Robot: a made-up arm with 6 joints. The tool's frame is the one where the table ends. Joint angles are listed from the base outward.
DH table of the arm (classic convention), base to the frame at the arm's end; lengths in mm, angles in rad. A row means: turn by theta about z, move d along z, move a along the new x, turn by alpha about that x. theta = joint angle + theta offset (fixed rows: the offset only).
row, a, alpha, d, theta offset
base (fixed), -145.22, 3.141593, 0, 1.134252
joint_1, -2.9, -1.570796, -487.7, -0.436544
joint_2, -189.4, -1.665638, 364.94, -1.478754
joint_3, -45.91, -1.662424, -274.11, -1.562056
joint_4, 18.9, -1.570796, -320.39, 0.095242
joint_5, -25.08, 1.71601, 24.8, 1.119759
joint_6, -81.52, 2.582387, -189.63, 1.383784
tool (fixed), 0, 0, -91.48, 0.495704
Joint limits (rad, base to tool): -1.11..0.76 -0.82..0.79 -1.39..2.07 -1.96..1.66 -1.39..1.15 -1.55..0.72
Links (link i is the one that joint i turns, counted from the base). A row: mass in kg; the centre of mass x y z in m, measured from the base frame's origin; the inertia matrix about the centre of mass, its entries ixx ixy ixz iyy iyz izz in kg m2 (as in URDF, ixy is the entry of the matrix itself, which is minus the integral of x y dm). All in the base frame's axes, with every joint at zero. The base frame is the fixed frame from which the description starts. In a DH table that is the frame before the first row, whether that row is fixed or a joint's. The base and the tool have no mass.
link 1: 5.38; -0.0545 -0.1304 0.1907; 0.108 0 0 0.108 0.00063 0.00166
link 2: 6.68; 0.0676 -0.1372 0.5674; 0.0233 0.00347 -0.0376 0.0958 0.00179 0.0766
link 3: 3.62; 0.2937 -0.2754 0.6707; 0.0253 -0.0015 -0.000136 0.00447 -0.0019 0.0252
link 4: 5.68; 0.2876 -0.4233 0.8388; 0.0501 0 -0.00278 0.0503 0 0.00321
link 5: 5.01; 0.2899 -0.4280 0.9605; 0.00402 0 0 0.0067 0 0.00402
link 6: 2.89; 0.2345 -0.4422 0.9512; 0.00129 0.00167 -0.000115 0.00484 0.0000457 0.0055
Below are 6 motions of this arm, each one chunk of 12 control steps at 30 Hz.
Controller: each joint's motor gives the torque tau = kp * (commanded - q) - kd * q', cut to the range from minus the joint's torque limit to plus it. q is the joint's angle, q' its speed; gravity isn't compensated. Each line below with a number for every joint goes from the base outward.
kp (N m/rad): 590 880 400 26 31 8.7
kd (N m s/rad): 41 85 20 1.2 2 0.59
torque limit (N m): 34 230 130 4 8.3 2.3
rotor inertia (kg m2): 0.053 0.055 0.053 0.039 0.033 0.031
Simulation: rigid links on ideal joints. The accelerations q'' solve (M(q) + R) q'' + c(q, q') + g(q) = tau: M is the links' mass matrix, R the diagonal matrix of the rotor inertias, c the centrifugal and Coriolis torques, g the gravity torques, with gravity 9.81 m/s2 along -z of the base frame. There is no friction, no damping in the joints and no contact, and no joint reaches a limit. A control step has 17 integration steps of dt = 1/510 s. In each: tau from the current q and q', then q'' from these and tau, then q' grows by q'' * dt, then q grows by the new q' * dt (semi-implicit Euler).
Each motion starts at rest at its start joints. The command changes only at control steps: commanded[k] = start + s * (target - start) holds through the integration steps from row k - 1 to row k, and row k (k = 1, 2, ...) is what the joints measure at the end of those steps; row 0 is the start. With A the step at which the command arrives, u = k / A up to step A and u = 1 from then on. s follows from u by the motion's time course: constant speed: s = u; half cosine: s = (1 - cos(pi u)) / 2; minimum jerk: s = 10 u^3 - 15 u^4 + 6 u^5; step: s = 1 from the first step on.
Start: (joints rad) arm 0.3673 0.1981 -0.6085 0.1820 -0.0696 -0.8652
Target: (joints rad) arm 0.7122 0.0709 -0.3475 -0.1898 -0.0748 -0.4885
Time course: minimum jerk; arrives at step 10
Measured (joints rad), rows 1 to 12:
1: 0.3642 0.2047 -0.6171 0.1817 -0.0666 -0.8637
2: 0.3628 0.2164 -0.6316 0.1770 -0.0508 -0.8600
3: 0.3715 0.2267 -0.6381 0.1614 -0.0265 -0.8500
4: 0.3942 0.2319 -0.6279 0.1289 -0.0031 -0.8282
5: 0.4324 0.2297 -0.5982 0.0768 0.0134 -0.7915
6: 0.4847 0.2200 -0.5524 0.0084 0.0204 -0.7417
7: 0.5459 0.2046 -0.4992 -0.0673 0.0163 -0.6849
8: 0.6070 0.1867 -0.4507 -0.1369 0.0013 -0.6288
9: 0.6593 0.1702 -0.4168 -0.1879 -0.0203 -0.5801
10: 0.6972 0.1578 -0.4010 -0.2132 -0.0412 -0.5429
11: 0.7206 0.1497 -0.3991 -0.2153 -0.0540 -0.5179
12: 0.7325 0.1450 -0.4038 -0.2036 -0.0561 -0.5032

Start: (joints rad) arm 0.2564 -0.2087 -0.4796 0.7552 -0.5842 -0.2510
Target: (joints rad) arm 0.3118 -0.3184 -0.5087 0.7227 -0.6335 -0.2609
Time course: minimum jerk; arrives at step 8
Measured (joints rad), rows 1 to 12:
1: 0.2520 -0.2050 -0.4890 0.7582 -0.5735 -0.2502
2: 0.2497 -0.2010 -0.5068 0.7590 -0.5493 -0.2548
3: 0.2543 -0.2005 -0.5260 0.7538 -0.5265 -0.2680
4: 0.2654 -0.2052 -0.5438 0.7433 -0.5138 -0.2874
5: 0.2802 -0.2150 -0.5592 0.7306 -0.5128 -0.3083
6: 0.2953 -0.2281 -0.5717 0.7191 -0.5205 -0.3264
7: 0.3074 -0.2418 -0.5800 0.7119 -0.5323 -0.3388
8: 0.3145 -0.2535 -0.5836 0.7100 -0.5434 -0.3441
9: 0.3171 -0.2629 -0.5830 0.7123 -0.5508 -0.3428
10: 0.3166 -0.2702 -0.5796 0.7163 -0.5544 -0.3366
11: 0.3147 -0.2761 -0.5752 0.7203 -0.5557 -0.3277
12: 0.3124 -0.2809 -0.5710 0.7234 -0.5559 -0.3183

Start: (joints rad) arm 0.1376 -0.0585 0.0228 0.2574 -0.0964 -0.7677
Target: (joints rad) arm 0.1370 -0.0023 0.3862 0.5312 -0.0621 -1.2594
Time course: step
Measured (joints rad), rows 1 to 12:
1: 0.1511 -0.0501 0.0941 0.3262 -0.0762 -0.8083
2: 0.1617 -0.0277 0.2165 0.4526 -0.0553 -0.9160
3: 0.1595 -0.0012 0.3235 0.5443 -0.0352 -1.0420
4: 0.1492 0.0223 0.3948 0.5751 -0.0115 -1.1485
5: 0.1368 0.0388 0.4323 0.5597 0.0115 -1.2222
6: 0.1262 0.0480 0.4450 0.5258 0.0283 -1.2638
7: 0.1193 0.0514 0.4430 0.4965 0.0367 -1.2800
8: 0.1165 0.0514 0.4340 0.4831 0.0379 -1.2785
9: 0.1171 0.0499 0.4232 0.4858 0.0346 -1.2664
10: 0.1203 0.0483 0.4133 0.4986 0.0298 -1.2497
11: 0.1248 0.0473 0.4056 0.5139 0.0255 -1.2329
12: 0.1298 0.0472 0.4002 0.5261 0.0227 -1.2191

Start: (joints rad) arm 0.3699 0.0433 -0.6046 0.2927 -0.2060 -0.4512
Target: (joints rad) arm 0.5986 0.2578 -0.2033 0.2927 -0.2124 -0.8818
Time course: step
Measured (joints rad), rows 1 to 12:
1: 0.3832 0.0858 -0.5188 0.3218 -0.2026 -0.4823
2: 0.4205 0.1440 -0.3722 0.3460 -0.1834 -0.5725
3: 0.4642 0.1911 -0.2528 0.3380 -0.1685 -0.6831
4: 0.5004 0.2299 -0.1902 0.3068 -0.1620 -0.7867
5: 0.5281 0.2623 -0.1767 0.2700 -0.1551 -0.8728
6: 0.5524 0.2881 -0.1905 0.2426 -0.1442 -0.9359
7: 0.5756 0.3077 -0.2138 0.2319 -0.1339 -0.9736
8: 0.5972 0.3221 -0.2365 0.2371 -0.1287 -0.9874
9: 0.6156 0.3322 -0.2541 0.2517 -0.1290 -0.9828
10: 0.6293 0.3387 -0.2655 0.2685 -0.1328 -0.9673
11: 0.6375 0.3423 -0.2711 0.2820 -0.1376 -0.9480
12: 0.6401 0.3436 -0.2717 0.2898 -0.1416 -0.9301

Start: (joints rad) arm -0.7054 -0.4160 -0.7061 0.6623 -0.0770 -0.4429
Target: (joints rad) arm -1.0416 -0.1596 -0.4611 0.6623 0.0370 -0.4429
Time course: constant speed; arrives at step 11
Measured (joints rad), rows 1 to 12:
1: -0.7166 -0.4082 -0.7127 0.6665 -0.0741 -0.4414
2: -0.7358 -0.3925 -0.7216 0.6723 -0.0622 -0.4429
3: -0.7578 -0.3717 -0.7225 0.6754 -0.0459 -0.4503
4: -0.7815 -0.3479 -0.7134 0.6748 -0.0290 -0.4618
5: -0.8070 -0.3230 -0.6961 0.6717 -0.0133 -0.4741
6: -0.8345 -0.2981 -0.6735 0.6678 0.0008 -0.4842
7: -0.8638 -0.2736 -0.6482 0.6646 0.0137 -0.4906
8: -0.8944 -0.2496 -0.6219 0.6627 0.0260 -0.4930
9: -0.9259 -0.2257 -0.5957 0.6622 0.0381 -0.4921
10: -0.9577 -0.2020 -0.5700 0.6625 0.0501 -0.4892
11: -0.9894 -0.1781 -0.5450 0.6631 0.0621 -0.4857
12: -1.0153 -0.1594 -0.5245 0.6620 0.0780 -0.4823

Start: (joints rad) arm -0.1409 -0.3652 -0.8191 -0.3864 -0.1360 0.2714
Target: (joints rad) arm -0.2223 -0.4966 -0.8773 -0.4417 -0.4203 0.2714
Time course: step
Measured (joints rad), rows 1 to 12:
1: -0.1511 -0.3840 -0.8566 -0.4023 -0.1918 0.2584
2: -0.1750 -0.4095 -0.9110 -0.4192 -0.2783 0.2455
3: -0.1969 -0.4295 -0.9478 -0.4235 -0.3354 0.2404
4: -0.2116 -0.4436 -0.9635 -0.4194 -0.3602 0.2402
5: -0.2197 -0.4536 -0.9653 -0.4139 -0.3678 0.2419
6: -0.2236 -0.4611 -0.9604 -0.4112 -0.3700 0.2446
7: -0.2253 -0.4669 -0.9543 -0.4118 -0.3717 0.2479
8: -0.2260 -0.4712 -0.9494 -0.4141 -0.3737 0.2514
9: -0.2261 -0.4742 -0.9468 -0.4166 -0.3753 0.2543
10: -0.2259 -0.4761 -0.9463 -0.4182 -0.3762 0.2563
11: -0.2254 -0.4770 -0.9472 -0.4186 -0.3762 0.2568
12: -0.2248 -0.4773 -0.9488 -0.4182 -0.3757 0.2561

